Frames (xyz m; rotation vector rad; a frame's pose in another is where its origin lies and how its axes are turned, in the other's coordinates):
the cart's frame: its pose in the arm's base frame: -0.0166 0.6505 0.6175 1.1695 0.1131 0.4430
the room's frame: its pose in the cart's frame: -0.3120 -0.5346 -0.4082 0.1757 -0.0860 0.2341
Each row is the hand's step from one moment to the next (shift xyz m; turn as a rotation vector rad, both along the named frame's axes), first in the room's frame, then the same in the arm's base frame.
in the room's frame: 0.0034 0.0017 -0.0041 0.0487 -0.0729 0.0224
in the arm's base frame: 0.0009 0.0052 0.0019 0.0796 -0.0082 -0.0423
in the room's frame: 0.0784 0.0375 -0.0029 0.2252 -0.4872 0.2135
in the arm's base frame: 0.0497 0.0335 0.0630 0.4655 -0.1503 -0.3071
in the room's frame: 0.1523 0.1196 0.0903 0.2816 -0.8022 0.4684
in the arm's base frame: 0.1051 -0.0209 0.1848 0.7255 -0.3884 -0.5148
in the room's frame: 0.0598 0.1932 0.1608 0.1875 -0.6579 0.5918
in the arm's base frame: 0.0157 -0.1149 0.2309 0.6201 -0.5274 -0.3944
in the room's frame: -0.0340 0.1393 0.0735 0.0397 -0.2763 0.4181
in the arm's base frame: -0.0670 -0.0712 0.1281 0.2778 -0.3933 -0.1444
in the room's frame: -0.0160 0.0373 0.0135 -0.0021 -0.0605 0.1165
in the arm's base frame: -0.0257 -0.0158 0.0303 0.0591 -0.1132 -0.0304
